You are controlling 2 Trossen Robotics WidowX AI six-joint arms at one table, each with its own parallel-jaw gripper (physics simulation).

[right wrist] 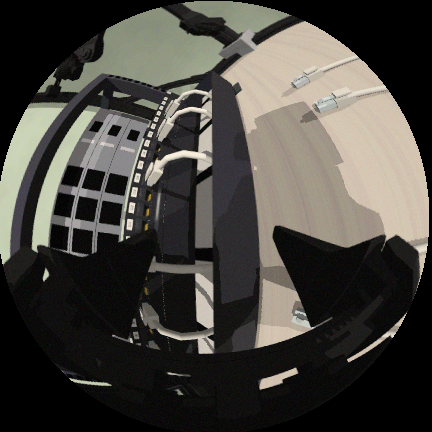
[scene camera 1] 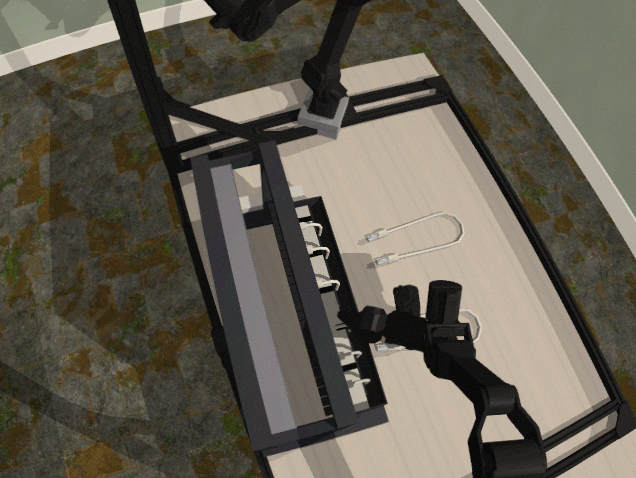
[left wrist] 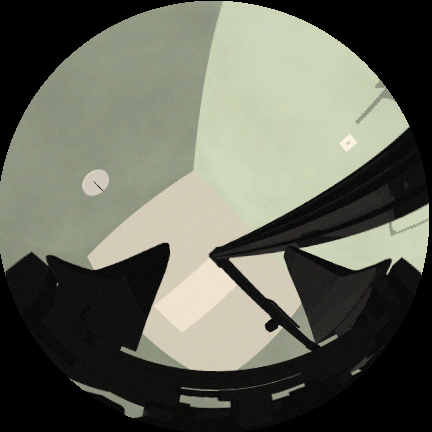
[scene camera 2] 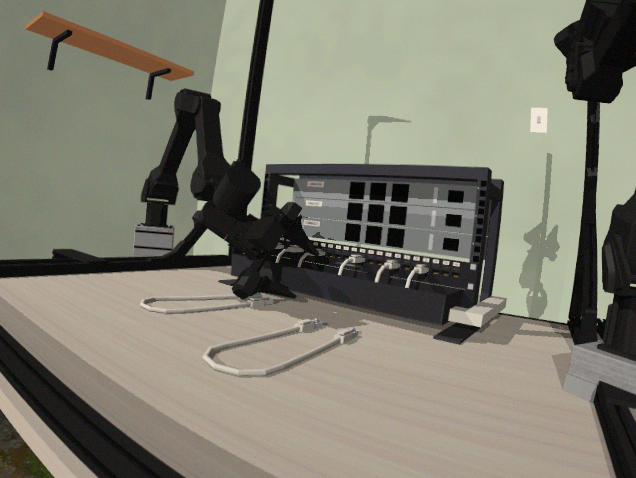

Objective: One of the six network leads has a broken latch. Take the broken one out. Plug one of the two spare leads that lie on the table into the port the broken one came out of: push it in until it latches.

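Places are measured from the left arm's base along level axes (x ahead, y left, z up), in centimetres.
Where they show: left gripper, fingertip midpoint: [left wrist: 229,251]; right gripper, fingertip midpoint: [right wrist: 215,233] [scene camera 1: 349,315] [scene camera 2: 307,275]; left arm's base, link origin: [right wrist: 232,39] [scene camera 1: 323,106]; right arm's base, link origin: [scene camera 2: 155,226].
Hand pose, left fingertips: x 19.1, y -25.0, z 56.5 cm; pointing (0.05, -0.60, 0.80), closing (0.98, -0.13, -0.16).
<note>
Things, the pixels of their top centre, and the offset from my left fingertips. "spot": a spot on its surface instead.
- pale plugged lead, top centre: [right wrist: 174,269] dx +31.1, dy +44.9, dz -53.7 cm
- spare lead, surface spot: [scene camera 2: 236,371] spot: dx -2.7, dy +61.8, dz -61.0 cm
- dark rack, top centre: [scene camera 1: 295,269] [right wrist: 30,187] [scene camera 2: 366,166] dx +30.9, dy +33.5, dz -35.3 cm
My right gripper [scene camera 1: 343,315] [scene camera 2: 303,274] [right wrist: 215,233] is open over the front trough of the rack. A pale plugged lead [right wrist: 180,267] crosses between its spread fingers, ungripped. Another plugged lead [right wrist: 150,317] curves out lower in the right wrist view. Three more plugged leads [scene camera 2: 353,260] [scene camera 2: 389,265] [scene camera 2: 420,269] sit farther along the port row. I cannot tell which latch is broken. One spare lead [scene camera 1: 460,231] [scene camera 2: 236,371] lies looped on the table; the other spare lead [scene camera 1: 478,328] [scene camera 2: 154,309] is partly hidden by the right arm. My left gripper [left wrist: 229,251] is open and empty, raised away from the table.
The dark rack [scene camera 2: 380,169] stands at the back of the table, with a dark front wall [scene camera 2: 380,303] [right wrist: 236,250] below the ports. A pale block [scene camera 2: 475,314] lies at the rack's right end in scene camera 2. Black frame rails [scene camera 1: 534,246] edge the table.
</note>
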